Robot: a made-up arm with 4 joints.
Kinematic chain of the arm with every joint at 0, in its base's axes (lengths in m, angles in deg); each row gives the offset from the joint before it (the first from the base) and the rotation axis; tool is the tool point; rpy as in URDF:
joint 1: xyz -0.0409 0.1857 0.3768 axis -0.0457 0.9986 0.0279
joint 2: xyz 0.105 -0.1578 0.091 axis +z
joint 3: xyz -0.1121 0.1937 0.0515 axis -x
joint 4: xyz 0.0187 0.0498 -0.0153 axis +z
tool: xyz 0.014 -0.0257 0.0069 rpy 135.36 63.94 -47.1
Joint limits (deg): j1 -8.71..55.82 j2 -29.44..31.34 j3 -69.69..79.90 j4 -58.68..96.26
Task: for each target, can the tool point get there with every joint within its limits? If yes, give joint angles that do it. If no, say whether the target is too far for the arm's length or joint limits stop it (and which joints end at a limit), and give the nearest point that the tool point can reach.
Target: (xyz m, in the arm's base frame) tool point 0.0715 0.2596 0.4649
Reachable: yes | joints 8.21 -14.66 44.17 55.98
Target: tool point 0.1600 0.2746 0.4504
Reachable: yes | joints 32.54 -21.43 -46.70 60.00
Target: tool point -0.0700 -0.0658 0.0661
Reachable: no: joint limits stop it (at a limit: joint 1, joint 2, joint 3, joint 4) | nearest point 0.0990 0.2378 0.3011 | short by 0.419 m
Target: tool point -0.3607 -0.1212 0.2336
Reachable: no: joint limits stop it (at a limit: joint 1, joint 2, joint 3, joint 4) | nearest point -0.1438 0.1334 0.4790 | short by 0.415 m
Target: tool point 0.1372 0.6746 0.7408
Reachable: no: too far | nearest point 0.0867 0.2861 0.5675 | short by 0.428 m
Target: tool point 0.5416 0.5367 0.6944
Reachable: no: too far | nearest point 0.1774 0.2784 0.4938 | short by 0.490 m
